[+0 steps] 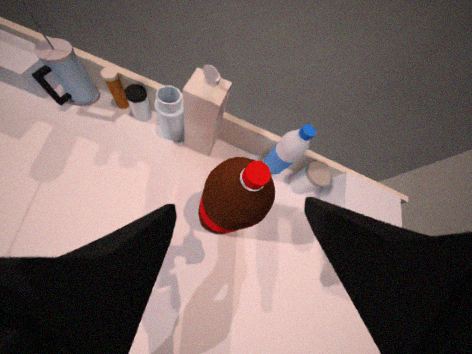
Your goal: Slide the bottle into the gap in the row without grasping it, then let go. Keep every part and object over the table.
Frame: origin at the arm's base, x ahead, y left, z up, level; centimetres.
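Seen in the pictures: gripper, fingertip midpoint: (240, 207).
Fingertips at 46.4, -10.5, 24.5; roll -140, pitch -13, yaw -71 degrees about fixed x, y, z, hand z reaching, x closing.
Pixels of each thing's top centre, then the offset from my fingertips to it, as dx, dy, dz. "spot": a spot on its surface instead.
- dark brown bottle, middle of its top: (258, 172) +6.4, -2.4, -7.0
- pale carton, middle of its top: (211, 66) +25.0, +9.4, -11.5
- blue-capped bottle, middle of its top: (309, 130) +24.4, -12.8, -15.4
- clear jar, middle of its top: (168, 94) +25.3, +18.3, -22.8
- black-lidded container, middle of its top: (135, 91) +26.7, +28.4, -28.0
- amber tube, middle of its top: (109, 72) +27.6, +35.0, -26.0
- blue-grey pitcher, surface spot: (75, 77) spot: +24.5, +42.7, -28.4
- grey-lidded jar, middle of its top: (319, 173) +23.6, -24.3, -27.0
- white block, middle of its top: (374, 205) +19.8, -41.6, -26.0
A dark brown bottle (237, 195) with a red cap and red label stands upright on the pale table, ahead of the fingertips and in front of the row. My gripper (240, 207) is open, with its two black fingers wide apart and nothing held. The gap in the row lies behind the bottle, between a pale carton (204, 115) on its left and a blue-capped bottle (290, 149) on its right. The brown bottle partly hides the lower part of the blue-capped bottle. Whether a fingertip touches the brown bottle is hard to tell.
Left of the carton stand a clear jar (170, 117), a black-lidded container (138, 102), an amber tube (117, 91) and a blue-grey pitcher (75, 77). A grey-lidded jar (318, 175) and a white block (372, 192) are at the right. A low ledge (248, 128) runs behind the row.
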